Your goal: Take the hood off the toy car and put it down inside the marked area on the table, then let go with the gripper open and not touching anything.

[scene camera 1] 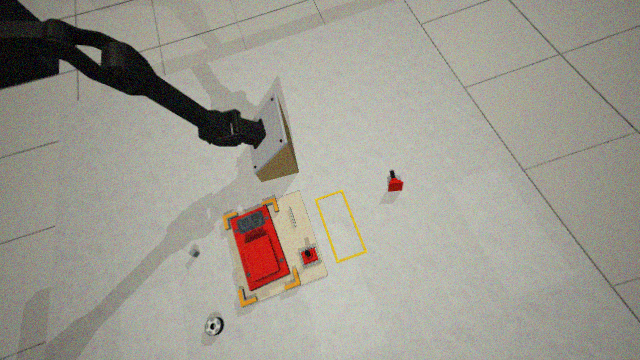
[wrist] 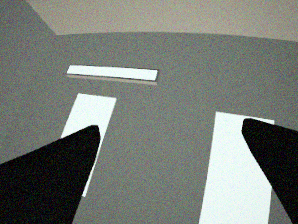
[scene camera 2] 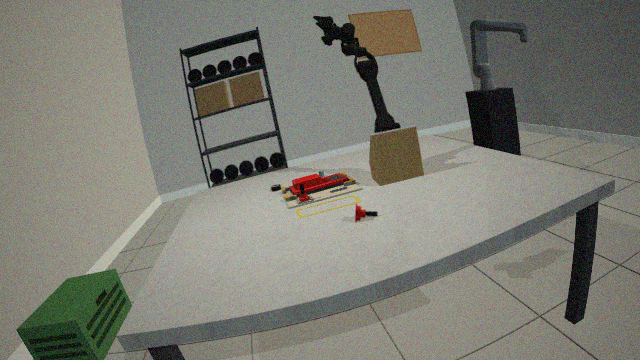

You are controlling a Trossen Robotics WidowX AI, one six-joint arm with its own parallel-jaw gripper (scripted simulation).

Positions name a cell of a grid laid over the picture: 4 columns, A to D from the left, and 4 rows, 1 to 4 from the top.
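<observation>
My gripper (wrist: C3) is open and holds nothing. There is also a red hood (scene camera 1: B3) in the scene, though in the wrist view the hood is out of frame.
</observation>
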